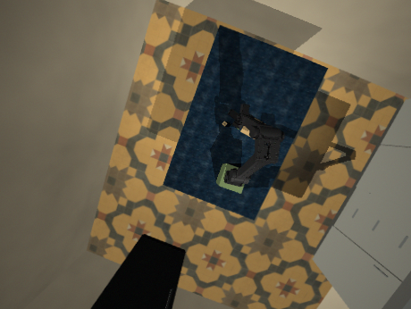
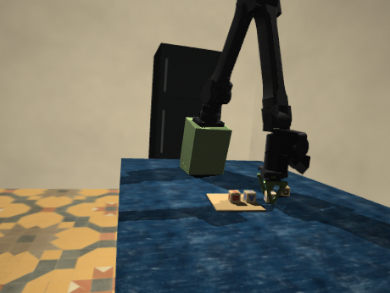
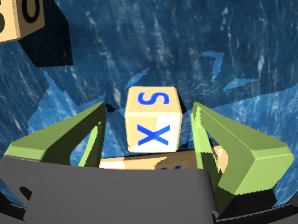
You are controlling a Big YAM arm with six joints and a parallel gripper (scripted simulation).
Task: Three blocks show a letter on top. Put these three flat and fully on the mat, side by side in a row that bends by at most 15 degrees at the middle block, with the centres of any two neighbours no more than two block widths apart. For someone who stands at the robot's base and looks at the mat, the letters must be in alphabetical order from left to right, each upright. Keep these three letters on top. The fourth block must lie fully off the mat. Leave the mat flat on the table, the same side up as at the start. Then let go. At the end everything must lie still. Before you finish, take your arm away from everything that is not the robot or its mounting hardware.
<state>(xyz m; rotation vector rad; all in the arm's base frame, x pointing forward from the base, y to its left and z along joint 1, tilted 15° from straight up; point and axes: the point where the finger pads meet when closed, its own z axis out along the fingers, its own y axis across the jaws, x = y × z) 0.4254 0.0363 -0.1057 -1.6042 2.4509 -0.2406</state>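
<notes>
Right now the tan mat is 12 cm to the right of my hand, 2 cm behind it and 1 cm below it.
</notes>
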